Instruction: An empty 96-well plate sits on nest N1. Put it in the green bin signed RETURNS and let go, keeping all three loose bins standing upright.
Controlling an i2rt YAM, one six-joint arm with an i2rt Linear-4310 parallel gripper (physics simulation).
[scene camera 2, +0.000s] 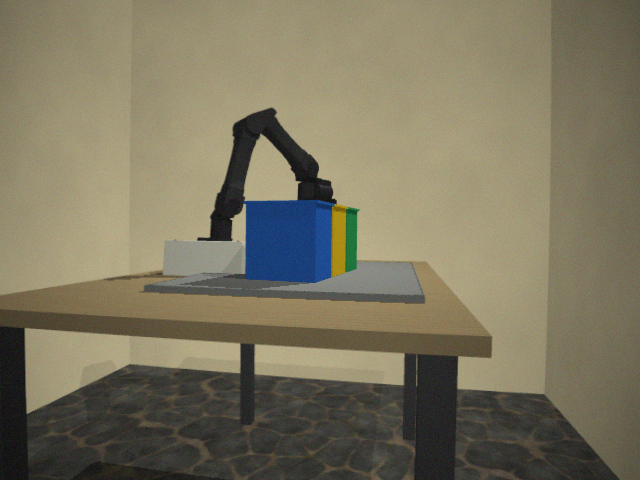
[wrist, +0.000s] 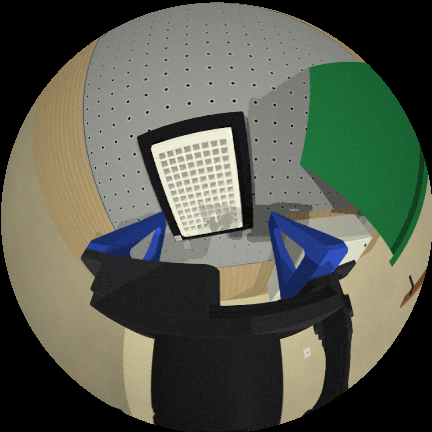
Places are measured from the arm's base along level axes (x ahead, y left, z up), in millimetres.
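Where they show: gripper, fingertip midpoint: [wrist: 216, 217]; arm's base, link origin: [scene camera 2: 220, 244].
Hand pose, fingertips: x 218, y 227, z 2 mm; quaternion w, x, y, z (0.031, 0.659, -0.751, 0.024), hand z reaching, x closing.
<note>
Things, the pixels of their top centre, and the offset from my fingertips. "pt": a spot on its surface instead. Level surfaces: height alone.
- white 96-well plate, top centre: [wrist: 201, 190] dx +6, dy +13, dz -46 mm
- nest N1, surface spot: [wrist: 245, 170] pt dx +17, dy -41, dz -60 mm
- green bin, top centre: [scene camera 2: 324, 208] dx +88, dy -201, dz +108 mm
- yellow bin, top centre: [scene camera 2: 309, 205] dx +61, dy -331, dz +108 mm
- blue bin, top centre: [scene camera 2: 290, 202] dx +33, dy -461, dz +108 mm
- grey perforated board, surface height: dz -72 mm
- wooden table, surface height: dz -85 mm
The white 96-well plate [wrist: 197, 182] sits in the black frame of nest N1 [wrist: 245, 170], near the middle of the wrist view. My gripper [wrist: 216, 217] is open, with one blue finger at each side and nothing between them. It hangs above the near end of the plate. The green bin [scene camera 2: 351, 240] [wrist: 360, 120] stands upright to the right of the nest in the wrist view. The yellow bin [scene camera 2: 338, 240] and the blue bin [scene camera 2: 281, 240] stand upright in a row with it. In the scene view the bins hide the fingers, the nest and the plate.
The grey perforated board [scene camera 2: 385, 281] [wrist: 200, 60] lies on the wooden table [scene camera 2: 258, 315] [wrist: 60, 125]. The white base block [scene camera 2: 199, 257] [wrist: 350, 232] stands at the arm's foot. The green bin's wall rises close to the gripper's right side in the wrist view.
</note>
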